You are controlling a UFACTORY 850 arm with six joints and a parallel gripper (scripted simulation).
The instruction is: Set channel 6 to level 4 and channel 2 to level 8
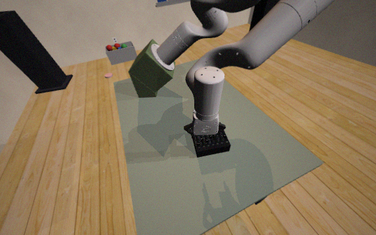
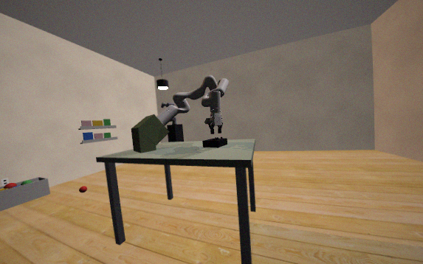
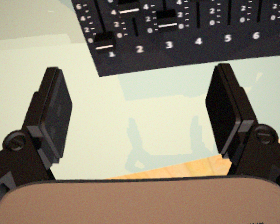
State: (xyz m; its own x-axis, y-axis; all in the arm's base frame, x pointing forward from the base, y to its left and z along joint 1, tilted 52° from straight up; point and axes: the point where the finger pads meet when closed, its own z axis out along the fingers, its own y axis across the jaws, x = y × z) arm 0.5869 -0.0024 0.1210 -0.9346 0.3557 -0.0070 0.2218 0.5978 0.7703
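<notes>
My gripper is now 50 mm above the channel 2 cap and 30 mm past it. The rest, counted from my hand: channel 1 cap 50 mm below, 20 mm to the right; then channel 3 cap 50 mm below, 20 mm to the left, 10 mm behind; then channel 4 cap 50 mm below, 40 mm to the left, 30 mm behind.
</notes>
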